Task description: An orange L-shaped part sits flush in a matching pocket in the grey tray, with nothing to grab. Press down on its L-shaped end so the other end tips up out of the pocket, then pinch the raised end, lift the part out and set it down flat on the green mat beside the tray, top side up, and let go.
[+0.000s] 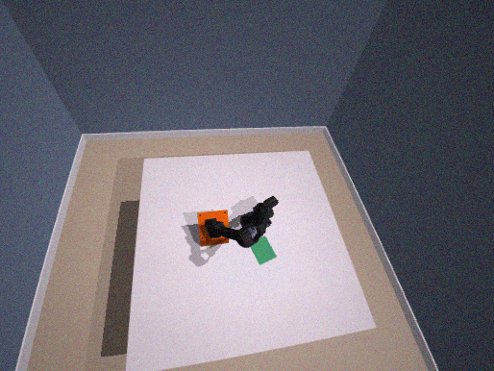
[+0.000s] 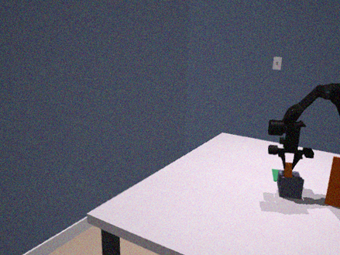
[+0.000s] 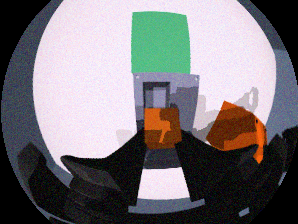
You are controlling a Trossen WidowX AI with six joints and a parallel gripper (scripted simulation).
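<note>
The green mat is 140 mm to the right of my gripper tip, 110 mm below it and 20 mm ahead of it. Also, from my gripper tip: orange L-shaped part: 30 mm to the left, 30 mm below, 20 mm behind.
</note>
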